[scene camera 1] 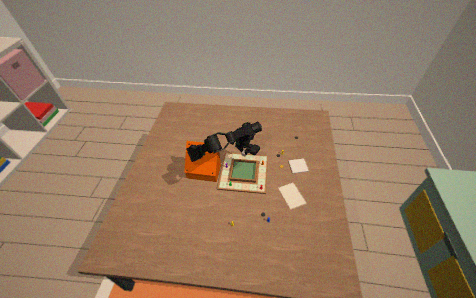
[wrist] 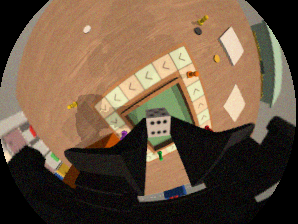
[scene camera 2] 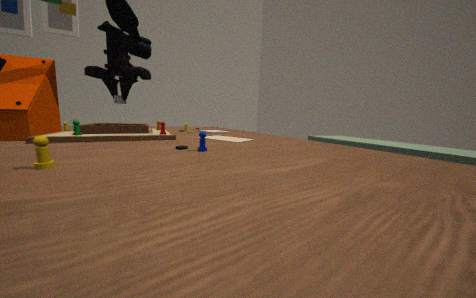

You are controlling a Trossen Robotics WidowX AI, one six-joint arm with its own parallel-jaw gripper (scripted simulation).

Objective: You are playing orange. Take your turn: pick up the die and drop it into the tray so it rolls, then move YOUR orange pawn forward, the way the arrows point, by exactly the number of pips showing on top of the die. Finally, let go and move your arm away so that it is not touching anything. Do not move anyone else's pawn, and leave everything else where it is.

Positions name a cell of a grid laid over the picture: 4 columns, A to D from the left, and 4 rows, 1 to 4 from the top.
Labels:
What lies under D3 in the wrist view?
My gripper.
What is my gripper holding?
A white die.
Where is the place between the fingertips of my gripper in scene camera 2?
B2

